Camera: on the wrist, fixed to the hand. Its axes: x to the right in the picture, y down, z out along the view.
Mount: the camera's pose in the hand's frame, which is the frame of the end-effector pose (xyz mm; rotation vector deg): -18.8 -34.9 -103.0 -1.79 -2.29 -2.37
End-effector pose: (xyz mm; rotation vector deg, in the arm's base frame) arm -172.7 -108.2 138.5 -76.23 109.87 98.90
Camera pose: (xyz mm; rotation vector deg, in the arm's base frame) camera -97.2 -186.7 156.6 -76.01 105.20 100.63
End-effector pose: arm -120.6 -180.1 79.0 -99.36 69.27 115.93
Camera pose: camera -18.9 -222.7 83.9 -97.96 64.52 117.67
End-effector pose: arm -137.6 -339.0 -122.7 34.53 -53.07 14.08
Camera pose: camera -63.6 -306.1 -197.7 34.32 -54.63 10.45
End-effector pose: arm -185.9 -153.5 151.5 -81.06 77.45 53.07
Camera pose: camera -161.7 -248.6 202.0 -82.24 73.28 54.28
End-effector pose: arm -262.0 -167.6 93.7 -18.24 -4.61 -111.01
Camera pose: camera -306.4 -158.5 -6.9 -21.71 -4.79 -113.17
